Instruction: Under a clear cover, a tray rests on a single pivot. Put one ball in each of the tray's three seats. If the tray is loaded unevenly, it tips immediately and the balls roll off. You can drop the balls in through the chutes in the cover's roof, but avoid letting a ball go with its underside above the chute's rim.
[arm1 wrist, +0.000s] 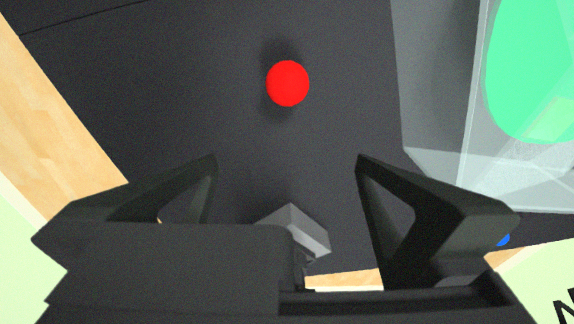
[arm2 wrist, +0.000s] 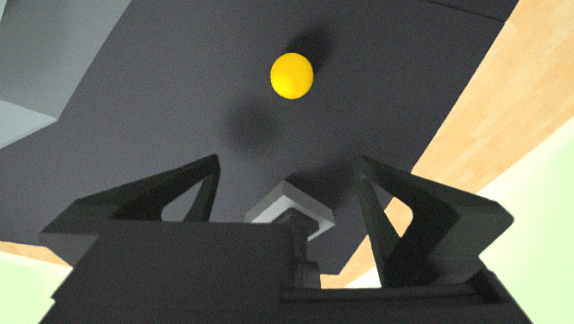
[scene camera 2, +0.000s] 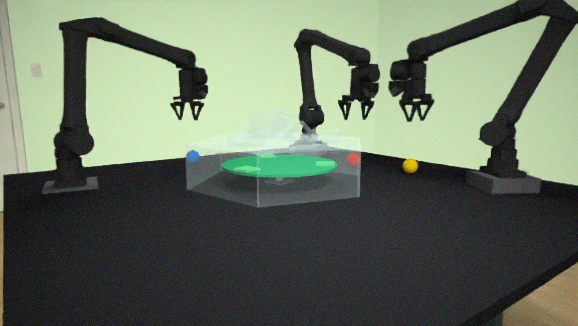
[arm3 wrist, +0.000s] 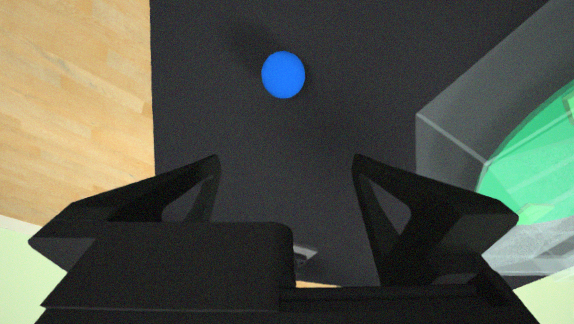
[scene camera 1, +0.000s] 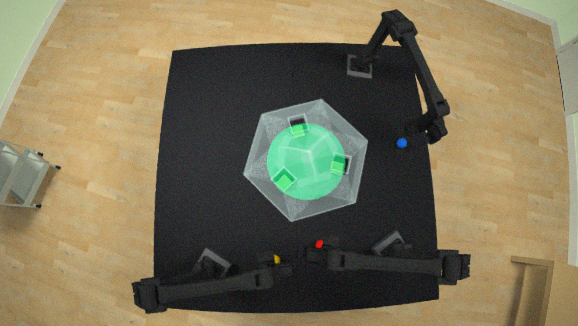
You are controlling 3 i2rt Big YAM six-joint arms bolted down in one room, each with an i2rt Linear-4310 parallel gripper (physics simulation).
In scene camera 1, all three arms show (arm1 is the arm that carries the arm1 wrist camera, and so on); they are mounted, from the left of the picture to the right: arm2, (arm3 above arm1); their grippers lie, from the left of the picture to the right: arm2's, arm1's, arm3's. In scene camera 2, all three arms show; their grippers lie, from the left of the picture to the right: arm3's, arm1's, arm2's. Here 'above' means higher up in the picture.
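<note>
The green tray (scene camera 1: pixel 320 192) (scene camera 2: pixel 280 171) looks level on its pivot under the clear hexagonal cover (scene camera 1: pixel 256 145) (scene camera 2: pixel 225 192). Its three light-green seats hold no balls. The red ball (arm1 wrist: pixel 287 83) (scene camera 1: pixel 319 244) (scene camera 2: pixel 353 159), yellow ball (arm2 wrist: pixel 292 76) (scene camera 1: pixel 277 259) (scene camera 2: pixel 410 166) and blue ball (arm3 wrist: pixel 283 74) (scene camera 1: pixel 402 143) (scene camera 2: pixel 192 156) rest on the black table outside the cover. Arm1's gripper (arm1 wrist: pixel 287 157) (scene camera 2: pixel 355 118) is open above the red ball. Arm2's gripper (arm2 wrist: pixel 288 157) (scene camera 2: pixel 416 119) is open above the yellow ball. Arm3's gripper (arm3 wrist: pixel 287 157) (scene camera 2: pixel 188 118) is open above the blue ball.
The black table (scene camera 1: pixel 200 125) (scene camera 2: pixel 200 260) carries the arms' grey bases. Arm1's and arm2's grippers are close together at the lower part of scene camera 1. A metal cart stands on the floor at the left, and a wooden shelf at the lower right.
</note>
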